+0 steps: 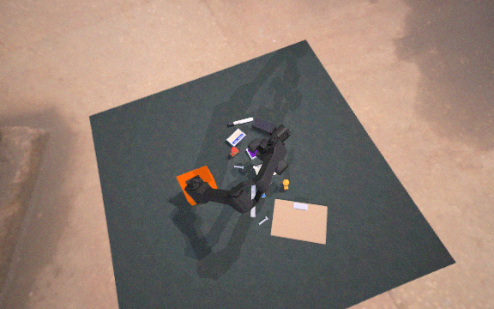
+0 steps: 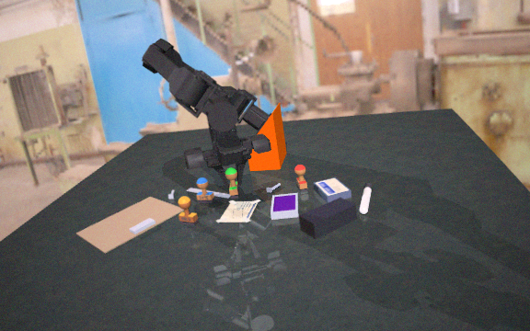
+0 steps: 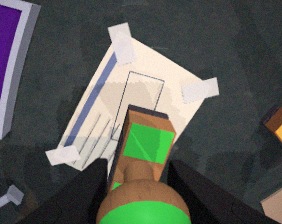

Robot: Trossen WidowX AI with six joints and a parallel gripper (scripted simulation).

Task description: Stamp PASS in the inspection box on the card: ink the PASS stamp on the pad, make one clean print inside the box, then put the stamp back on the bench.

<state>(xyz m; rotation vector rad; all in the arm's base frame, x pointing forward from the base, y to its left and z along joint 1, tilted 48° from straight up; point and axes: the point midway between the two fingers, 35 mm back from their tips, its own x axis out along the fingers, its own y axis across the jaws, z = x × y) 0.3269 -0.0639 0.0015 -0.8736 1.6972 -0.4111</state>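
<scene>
The card lies 70 mm below my gripper tip and 10 mm behind it. The rest, counted from my gripper tip: purple ink pad: 110 mm to the left, 70 mm below; green-knobbed stamp: right at my gripper tip; orange stamp: 110 mm to the right, 50 mm below, 30 mm ahead.
</scene>
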